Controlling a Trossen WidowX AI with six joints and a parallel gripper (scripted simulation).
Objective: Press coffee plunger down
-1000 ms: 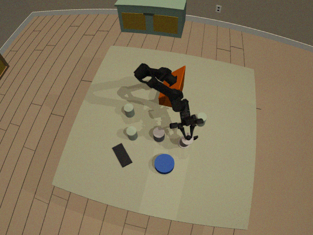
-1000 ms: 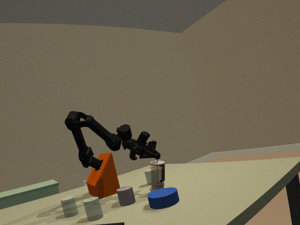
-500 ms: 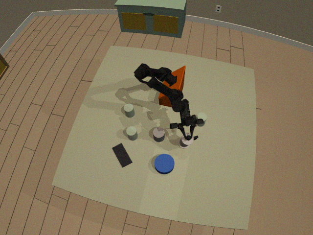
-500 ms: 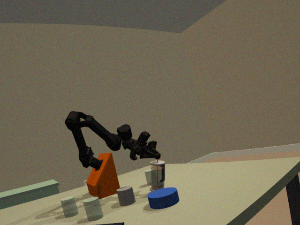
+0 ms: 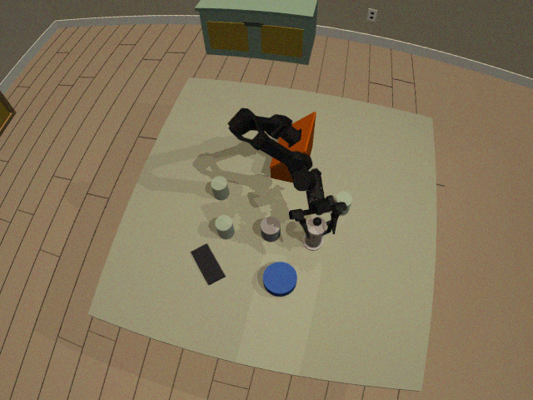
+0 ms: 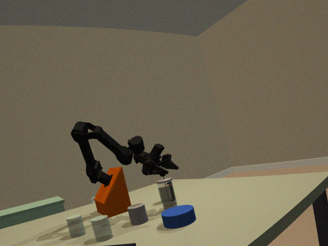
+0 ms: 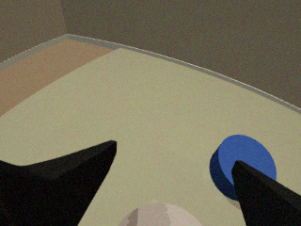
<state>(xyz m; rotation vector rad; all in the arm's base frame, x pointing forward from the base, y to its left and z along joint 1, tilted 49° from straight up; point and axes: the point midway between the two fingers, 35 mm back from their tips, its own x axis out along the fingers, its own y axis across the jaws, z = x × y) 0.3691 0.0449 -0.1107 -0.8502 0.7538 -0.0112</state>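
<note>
Right now my gripper tip is 6 cm past the coffee press and 9 cm above it.
</note>
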